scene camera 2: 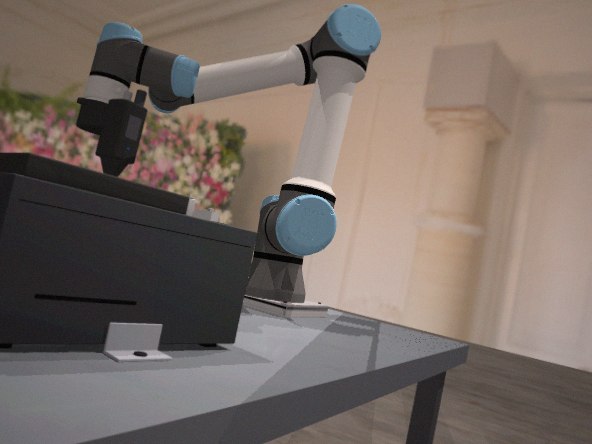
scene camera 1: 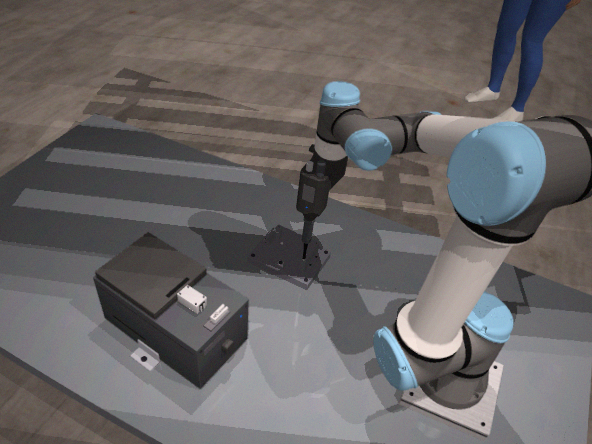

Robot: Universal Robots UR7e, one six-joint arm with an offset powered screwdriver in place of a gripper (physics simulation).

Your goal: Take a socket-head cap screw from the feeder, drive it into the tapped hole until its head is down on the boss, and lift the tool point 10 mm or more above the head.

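My screwdriver [scene camera 1: 304,256] [scene camera 2: 121,131] points down over the dark, shaded workpiece [scene camera 1: 292,275] in scene camera 1. Its thin tip reaches the workpiece's right part; whether it touches a boss or stands just above it, I cannot tell. The tapped hole and any screw at the tip are too small and dark to make out. In scene camera 2 the feeder hides the tool's lower end and the workpiece. The black box-shaped feeder [scene camera 1: 200,340] [scene camera 2: 125,260] stands apart from the tool, with a white block [scene camera 1: 192,298] and a small white piece [scene camera 1: 219,314] on top.
A white angle bracket [scene camera 1: 145,356] [scene camera 2: 134,342] stands at the feeder's side. The arm's base plate [scene camera 1: 450,416] [scene camera 2: 307,311] is bolted to the grey table [scene camera 1: 280,417] [scene camera 2: 200,415]. A person's blue-clad legs [scene camera 1: 532,55] stand beyond the table.
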